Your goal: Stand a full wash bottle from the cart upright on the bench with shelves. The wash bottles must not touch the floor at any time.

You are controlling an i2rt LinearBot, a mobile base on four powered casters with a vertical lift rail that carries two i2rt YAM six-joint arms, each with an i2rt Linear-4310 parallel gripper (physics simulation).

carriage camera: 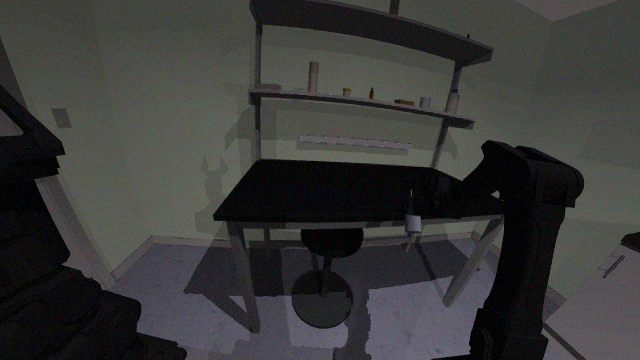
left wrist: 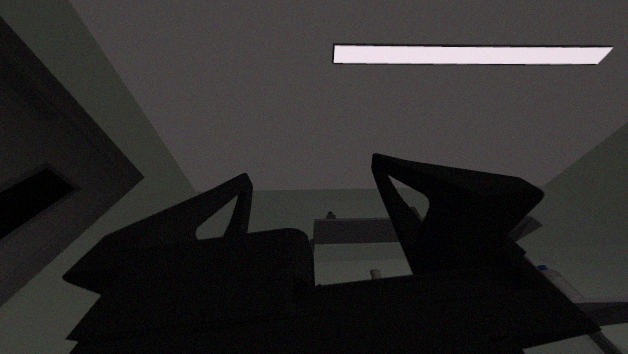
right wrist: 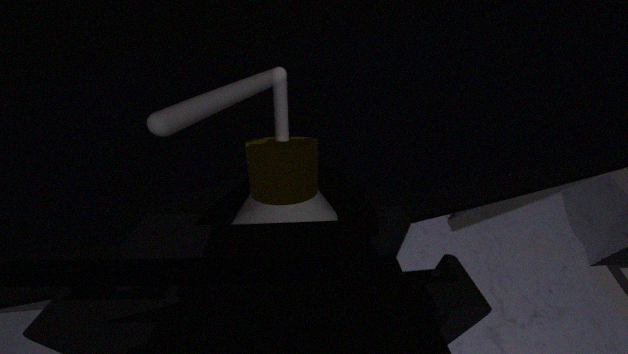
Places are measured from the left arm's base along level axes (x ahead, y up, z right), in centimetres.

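Pixels of known places: left gripper, fingertip midpoint: (left wrist: 309,170); right gripper, fingertip midpoint: (carriage camera: 406,206).
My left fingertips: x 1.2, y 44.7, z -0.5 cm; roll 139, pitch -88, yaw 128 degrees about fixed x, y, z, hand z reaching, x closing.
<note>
Ahead of a thing's pixels: the offset from my left fingertips to its top centre. "spot": to the spot under its first point. Level surfaces: height alone.
A wash bottle (carriage camera: 413,223) (right wrist: 283,172) with a yellow cap, white shoulder and bent white spout is held about upright at the front edge of the black bench @(dy -38.3 cm) (carriage camera: 320,187) (right wrist: 450,100), right of centre in the carriage view. Its pale lower body shows in front of the bench's front rail. My right gripper (carriage camera: 413,209) (right wrist: 289,175) is shut on the bottle below the cap; its dark fingers hide much of the body and blend into the black top. My left gripper (left wrist: 309,170) is open and empty, pointing up towards the ceiling, away from the bottle. The cart does not show.
Above the bench, a middle shelf @(spot: dx +109.3, dy +9.6, dz +62.2 cm) (carriage camera: 370,101) holds small containers and a blue-capped bottle @(dx +112.9, dy +25.2, dz +124.1 cm) (carriage camera: 452,102); an upper shelf (carriage camera: 370,30) is over it. A round stool (carriage camera: 331,243) stands under the front edge. A white cabinet (carriage camera: 595,300) is at the lower right.
</note>
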